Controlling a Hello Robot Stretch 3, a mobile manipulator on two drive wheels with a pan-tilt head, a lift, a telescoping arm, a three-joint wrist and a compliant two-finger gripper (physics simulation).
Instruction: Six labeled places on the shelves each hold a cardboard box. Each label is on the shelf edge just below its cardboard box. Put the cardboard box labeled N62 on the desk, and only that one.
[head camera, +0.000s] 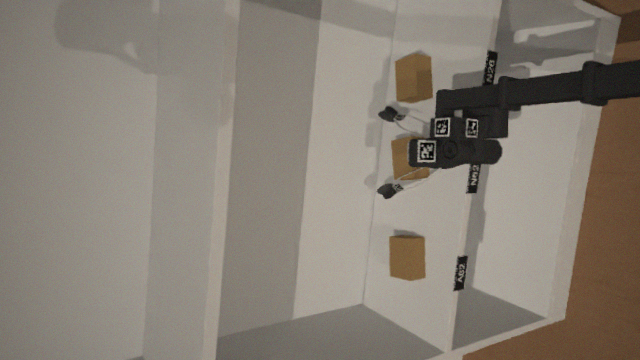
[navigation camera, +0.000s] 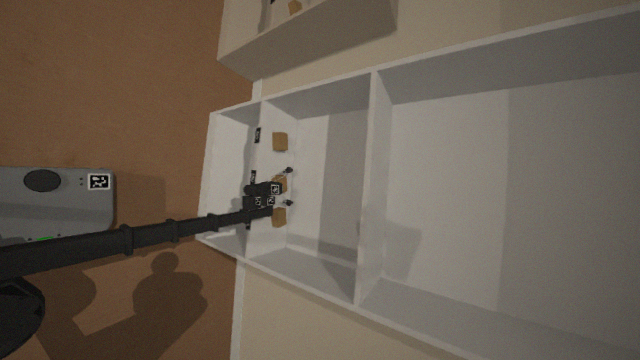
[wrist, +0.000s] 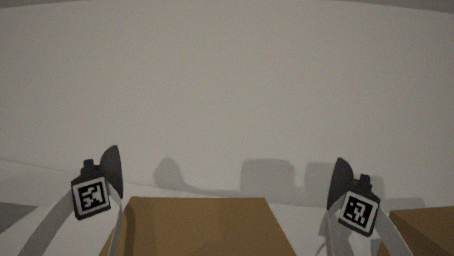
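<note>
The cardboard box labeled N62 (head camera: 401, 156) (navigation camera: 284, 184) (wrist: 210, 227) stands on the shelf behind its label N62 (head camera: 473, 178) (navigation camera: 253, 176). My gripper (head camera: 389, 152) (navigation camera: 288, 186) (wrist: 226, 171) is open, with one finger on each side of this box. The fingertips reach past the box's far side, towards the back wall. In the wrist view there are gaps between the fingertips and the box, whose lower part is cut off by the frame. The gripper body covers part of the box in the head view. The desk does not show in these views.
Box A62 (head camera: 407, 257) (navigation camera: 280, 141) and box N26 (head camera: 414, 79) (navigation camera: 279, 218) (wrist: 427, 227) stand on either side, N26 close to one finger. Shelf boards (head camera: 223, 150) (navigation camera: 367, 150) and side walls enclose the gripper. Another shelf unit (navigation camera: 310, 42) holds a box (navigation camera: 294, 7).
</note>
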